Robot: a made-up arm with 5 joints.
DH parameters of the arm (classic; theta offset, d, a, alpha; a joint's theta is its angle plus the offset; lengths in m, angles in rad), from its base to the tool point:
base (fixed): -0.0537 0 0.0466 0
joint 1: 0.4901 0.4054 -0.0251 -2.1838
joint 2: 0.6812 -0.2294 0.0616 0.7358
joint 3: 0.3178 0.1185 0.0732 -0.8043
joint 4: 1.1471 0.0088 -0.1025 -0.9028
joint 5: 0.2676 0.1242 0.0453 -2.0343
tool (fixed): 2.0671 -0.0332 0 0
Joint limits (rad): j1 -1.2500..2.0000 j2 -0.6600..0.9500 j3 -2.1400..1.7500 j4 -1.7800..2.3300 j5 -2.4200..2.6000
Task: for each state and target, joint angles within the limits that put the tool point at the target. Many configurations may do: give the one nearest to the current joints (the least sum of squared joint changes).
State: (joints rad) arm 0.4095 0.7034 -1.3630 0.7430 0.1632
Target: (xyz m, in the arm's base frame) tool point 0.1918 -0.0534 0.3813
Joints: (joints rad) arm -0.3491 0.8093 -1.3941 0.8306 0.2161
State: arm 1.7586 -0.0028 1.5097 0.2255 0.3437
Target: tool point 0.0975 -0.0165 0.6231
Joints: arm 1.5993 -0.6600 1.5399 -0.2805 0.3669
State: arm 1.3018 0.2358 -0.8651 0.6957 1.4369
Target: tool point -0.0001 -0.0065 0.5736
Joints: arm 1.4858 -0.4619 -0.8517 0.6339 1.5830
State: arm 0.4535 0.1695 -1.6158 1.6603 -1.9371
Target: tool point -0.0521 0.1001 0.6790
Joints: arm 1.1060 -0.4347 -1.8011 1.2573 -2.0524
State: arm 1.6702 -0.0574 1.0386 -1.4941 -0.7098
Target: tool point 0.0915 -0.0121 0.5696
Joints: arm 2.0000 0.0894 1.2614 -1.3338 -0.5399
